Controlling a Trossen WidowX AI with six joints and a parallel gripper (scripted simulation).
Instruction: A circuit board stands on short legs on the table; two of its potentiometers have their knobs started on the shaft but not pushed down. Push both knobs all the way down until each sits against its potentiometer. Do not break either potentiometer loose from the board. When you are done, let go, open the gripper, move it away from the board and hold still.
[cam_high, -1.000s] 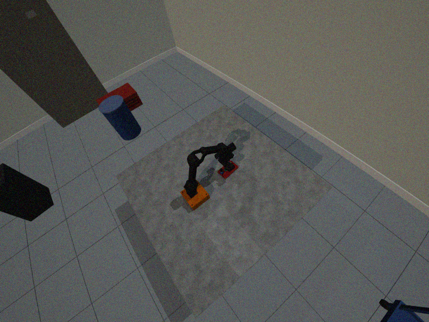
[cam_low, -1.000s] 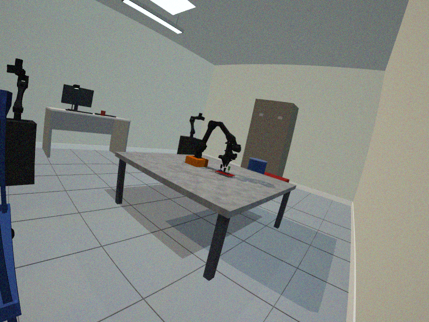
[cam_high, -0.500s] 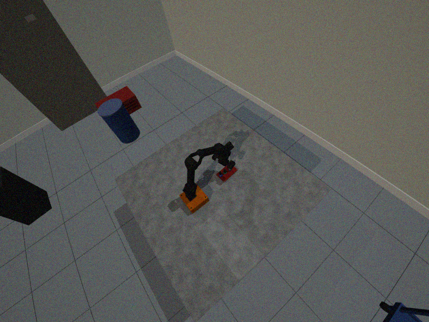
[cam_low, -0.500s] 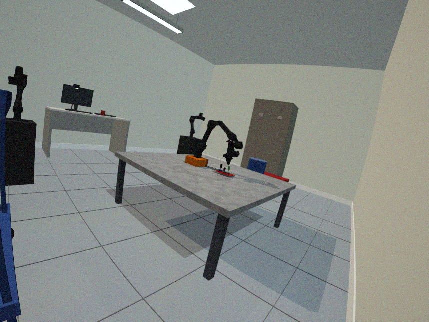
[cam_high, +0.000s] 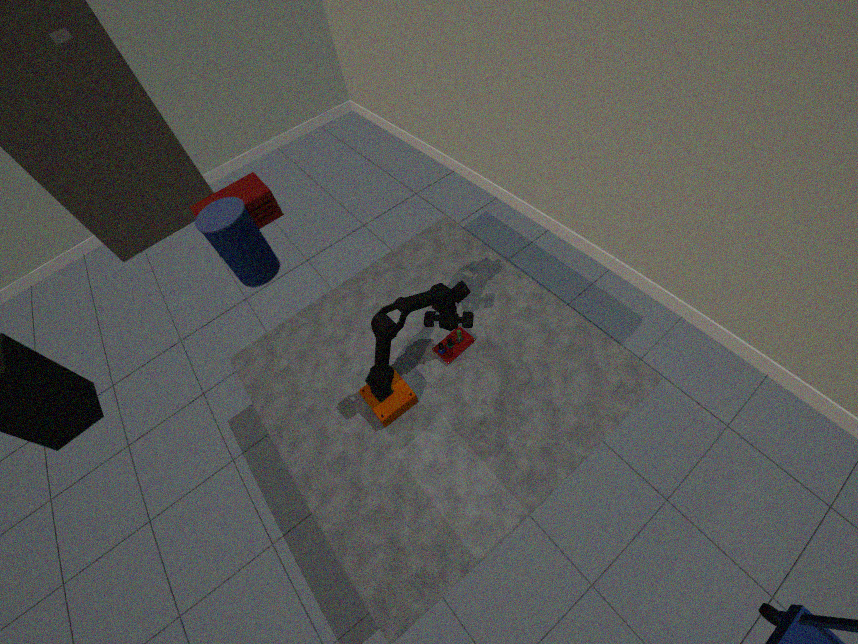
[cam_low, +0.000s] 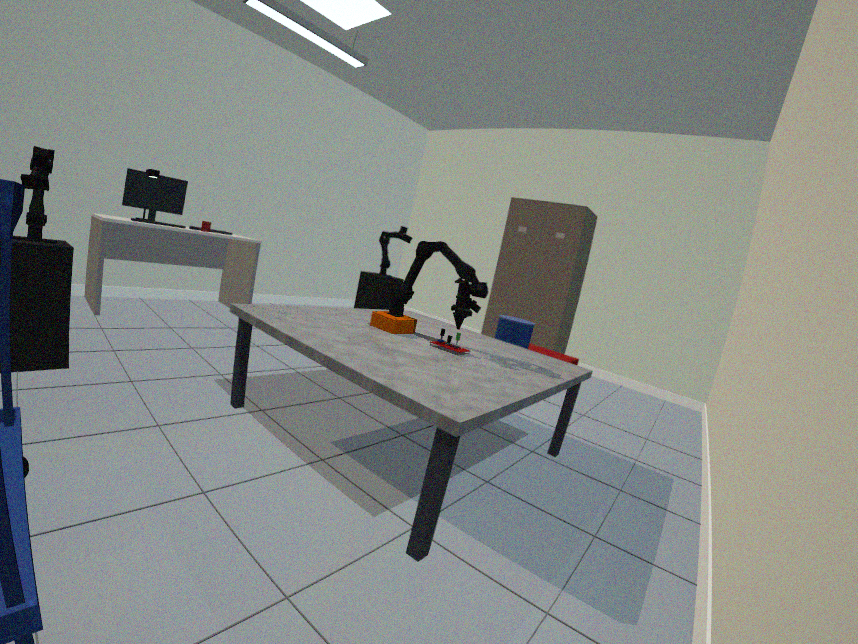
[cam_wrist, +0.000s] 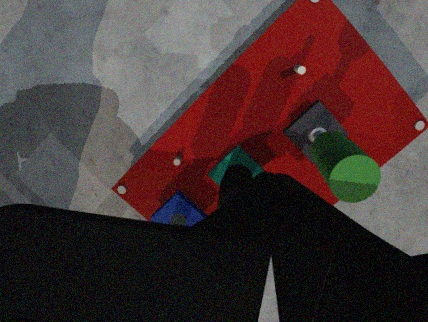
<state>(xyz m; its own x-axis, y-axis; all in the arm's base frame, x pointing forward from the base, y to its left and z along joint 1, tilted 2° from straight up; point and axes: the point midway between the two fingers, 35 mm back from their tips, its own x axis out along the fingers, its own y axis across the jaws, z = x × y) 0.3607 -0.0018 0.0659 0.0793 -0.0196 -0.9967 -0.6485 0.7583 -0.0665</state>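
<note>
Now: gripper tip 30 mm above the green knob, 20 mm to the left of it and 20 mm short of it. The rest, counted from my gripper tip: black knob (50 mm below, 20 mm behind, 10 mm to the right).
</note>
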